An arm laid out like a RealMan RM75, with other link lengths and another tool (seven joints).
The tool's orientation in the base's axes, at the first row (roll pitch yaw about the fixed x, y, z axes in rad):
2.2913 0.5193 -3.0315
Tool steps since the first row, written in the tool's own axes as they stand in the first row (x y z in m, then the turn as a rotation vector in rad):
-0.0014 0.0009 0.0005 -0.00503 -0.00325 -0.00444
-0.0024 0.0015 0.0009 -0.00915 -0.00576 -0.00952
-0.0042 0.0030 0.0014 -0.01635 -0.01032 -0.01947
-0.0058 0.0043 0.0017 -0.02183 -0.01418 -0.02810
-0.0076 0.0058 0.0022 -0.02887 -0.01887 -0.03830
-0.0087 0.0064 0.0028 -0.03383 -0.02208 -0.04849
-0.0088 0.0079 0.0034 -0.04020 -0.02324 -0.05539
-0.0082 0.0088 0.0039 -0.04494 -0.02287 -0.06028
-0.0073 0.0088 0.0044 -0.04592 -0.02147 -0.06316
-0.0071 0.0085 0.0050 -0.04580 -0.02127 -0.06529
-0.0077 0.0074 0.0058 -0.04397 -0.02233 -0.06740
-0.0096 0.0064 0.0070 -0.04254 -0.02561 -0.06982
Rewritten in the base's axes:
0.0009 0.0011 0.0010 0.00470 -0.00499 0.00292
0.0016 0.0019 0.0017 0.00814 -0.01012 0.00624
0.0026 0.0033 0.0032 0.01395 -0.02003 0.01253
0.0035 0.0045 0.0047 0.01830 -0.02863 0.01768
0.0045 0.0060 0.0063 0.02397 -0.03883 0.02395
0.0054 0.0070 0.0069 0.02720 -0.04831 0.03016
0.0049 0.0084 0.0076 0.03154 -0.05382 0.03651
0.0041 0.0092 0.0076 0.03427 -0.05697 0.04191
0.0035 0.0096 0.0068 0.03380 -0.05827 0.04496
0.0036 0.0098 0.0062 0.03309 -0.05982 0.04625
0.0048 0.0098 0.0053 0.03147 -0.06230 0.04586
0.0071 0.0103 0.0049 0.03110 -0.06635 0.04440

